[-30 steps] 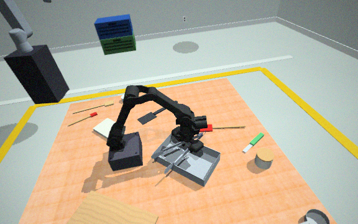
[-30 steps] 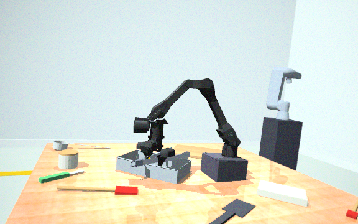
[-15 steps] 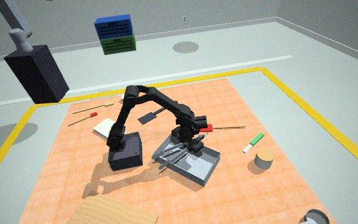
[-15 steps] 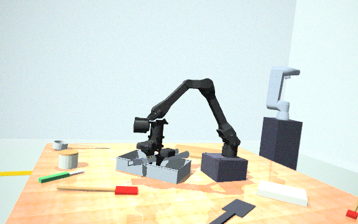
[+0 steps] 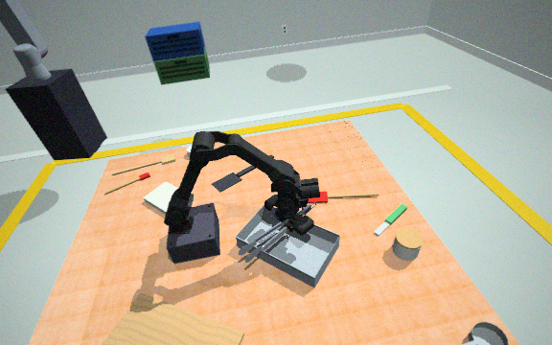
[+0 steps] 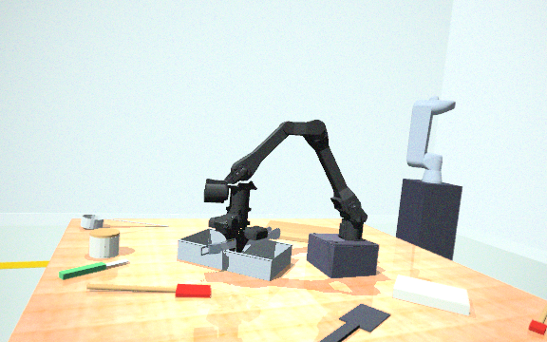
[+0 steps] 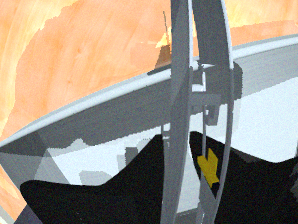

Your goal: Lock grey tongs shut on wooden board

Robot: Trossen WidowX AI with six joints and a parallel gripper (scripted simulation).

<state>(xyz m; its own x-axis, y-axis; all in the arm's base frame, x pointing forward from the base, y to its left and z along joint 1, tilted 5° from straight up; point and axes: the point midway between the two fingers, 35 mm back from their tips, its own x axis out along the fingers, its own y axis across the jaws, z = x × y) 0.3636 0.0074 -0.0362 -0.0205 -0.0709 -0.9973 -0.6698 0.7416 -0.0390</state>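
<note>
Now: gripper tip 10 mm past the roasting tin and 50 mm to the left of it. From my gripper tip the other things lie so: red-headed stick: 190 mm ahead, 180 mm to the left, 30 mm below; then black spatula: 210 mm behind, 370 mm to the left, 30 mm below; then green-handled knife: 360 mm ahead, 40 mm to the left, 20 mm below.
</note>
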